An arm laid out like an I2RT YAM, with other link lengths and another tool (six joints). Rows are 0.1 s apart.
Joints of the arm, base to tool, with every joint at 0 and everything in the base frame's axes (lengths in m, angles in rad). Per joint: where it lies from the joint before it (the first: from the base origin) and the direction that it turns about. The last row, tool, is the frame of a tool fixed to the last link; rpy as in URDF.
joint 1: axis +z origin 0 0 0.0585
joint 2: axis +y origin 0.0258 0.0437 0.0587
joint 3: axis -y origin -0.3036 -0.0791 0
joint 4: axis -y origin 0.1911 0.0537 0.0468
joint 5: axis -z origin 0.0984 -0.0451 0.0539
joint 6: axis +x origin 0.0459 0 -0.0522
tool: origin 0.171 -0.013 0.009 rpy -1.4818 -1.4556 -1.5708
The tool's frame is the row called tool.
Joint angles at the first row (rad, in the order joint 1, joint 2, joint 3, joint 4, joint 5, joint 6):
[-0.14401, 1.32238, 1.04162, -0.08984, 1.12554, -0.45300]
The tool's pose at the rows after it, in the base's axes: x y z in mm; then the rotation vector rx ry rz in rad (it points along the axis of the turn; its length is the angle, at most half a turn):
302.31, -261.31, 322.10, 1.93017, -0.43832, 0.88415
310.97, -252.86, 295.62, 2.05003, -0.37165, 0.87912
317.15, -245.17, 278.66, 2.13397, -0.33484, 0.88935
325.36, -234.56, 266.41, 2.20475, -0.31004, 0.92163
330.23, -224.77, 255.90, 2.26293, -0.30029, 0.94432
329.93, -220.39, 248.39, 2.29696, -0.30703, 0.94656
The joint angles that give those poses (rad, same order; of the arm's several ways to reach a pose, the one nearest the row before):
[-0.14475, 1.31933, 1.04621, -0.21041, 1.01035, -0.40722]
[-0.15582, 1.31858, 1.04623, -0.29358, 0.89552, -0.38242]
[-0.16424, 1.31820, 1.04657, -0.33852, 0.80966, -0.36413]
[-0.16157, 1.31819, 1.04617, -0.36331, 0.73528, -0.33934]
[-0.15543, 1.31820, 1.04621, -0.38969, 0.68153, -0.30840]
[-0.15468, 1.31819, 1.04623, -0.41374, 0.65557, -0.28286]

